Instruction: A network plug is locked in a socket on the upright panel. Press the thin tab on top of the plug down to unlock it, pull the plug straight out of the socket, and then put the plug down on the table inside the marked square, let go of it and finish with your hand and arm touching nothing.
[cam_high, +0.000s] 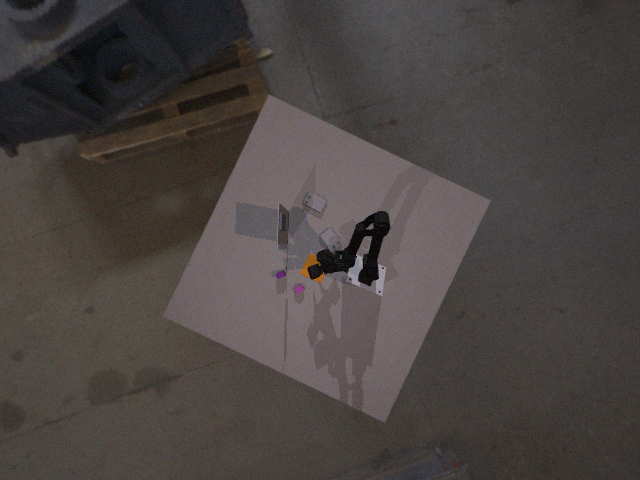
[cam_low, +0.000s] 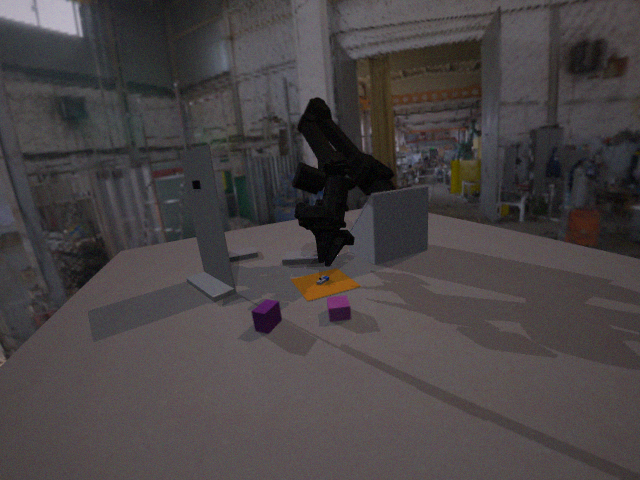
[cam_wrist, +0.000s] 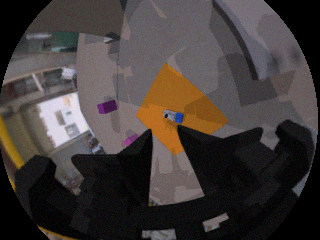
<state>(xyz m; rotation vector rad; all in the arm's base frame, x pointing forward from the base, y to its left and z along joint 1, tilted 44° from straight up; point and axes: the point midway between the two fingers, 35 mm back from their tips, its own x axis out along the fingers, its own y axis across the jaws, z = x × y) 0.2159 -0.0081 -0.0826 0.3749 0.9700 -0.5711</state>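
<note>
Right now my gripper tip is 10 mm short of the blue network plug and 30 mm above it. Round my gripper tip: orange marked square 10 mm ahead, 40 mm below; then grey upright panel 230 mm ahead, 140 mm to the right, 100 mm above.
</note>
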